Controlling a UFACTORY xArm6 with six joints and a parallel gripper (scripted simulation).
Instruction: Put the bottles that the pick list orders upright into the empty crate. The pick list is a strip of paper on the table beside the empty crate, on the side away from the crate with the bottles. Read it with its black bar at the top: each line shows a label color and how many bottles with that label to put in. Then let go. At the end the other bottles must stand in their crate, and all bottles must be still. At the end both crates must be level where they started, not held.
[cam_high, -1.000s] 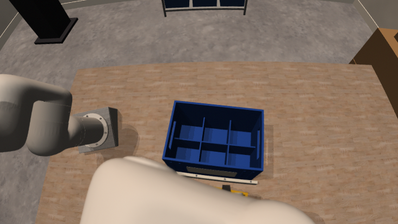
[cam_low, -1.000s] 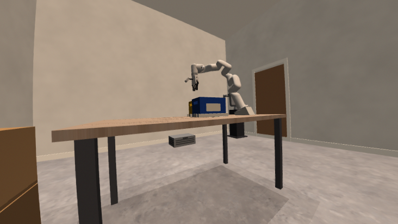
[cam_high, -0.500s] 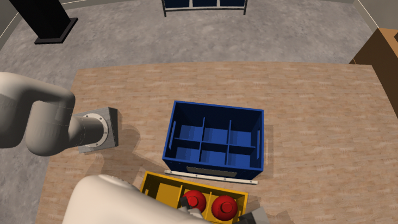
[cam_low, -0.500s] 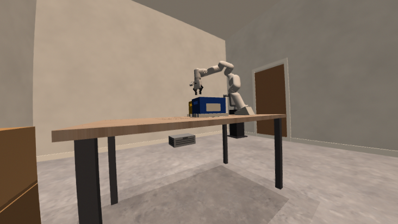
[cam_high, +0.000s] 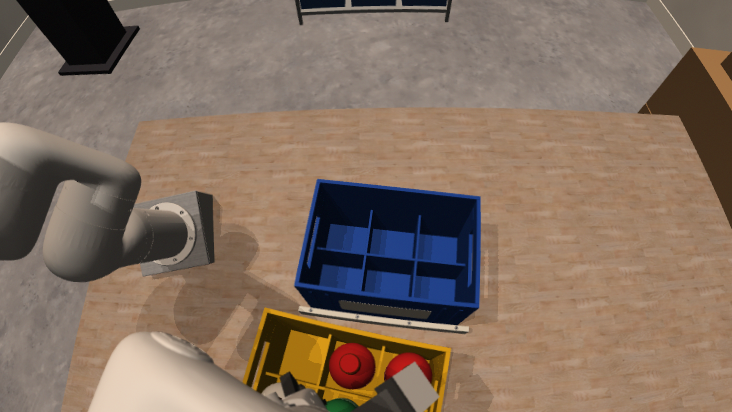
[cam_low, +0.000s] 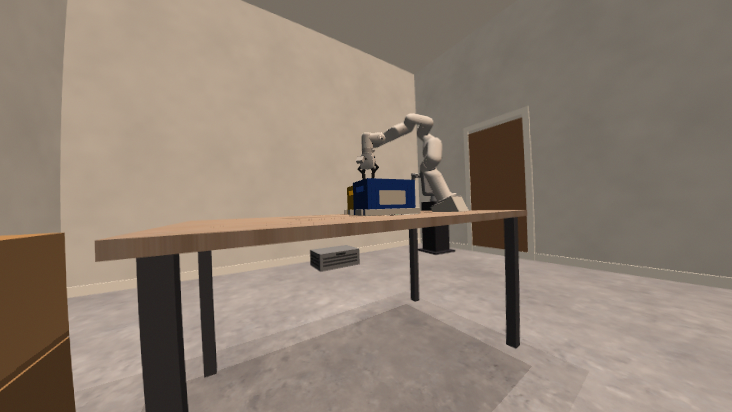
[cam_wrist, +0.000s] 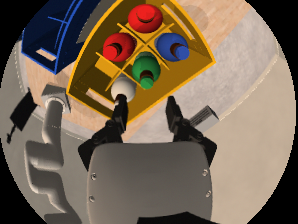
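Now: the green-capped bottle 150 mm below my hand. Also, from my hand: yellow crate: 40 mm to the left, 160 mm below; then white bottle: 90 mm behind, 10 mm to the left, 150 mm below; then blue bottle: 90 mm ahead, 10 mm to the right, 150 mm below.
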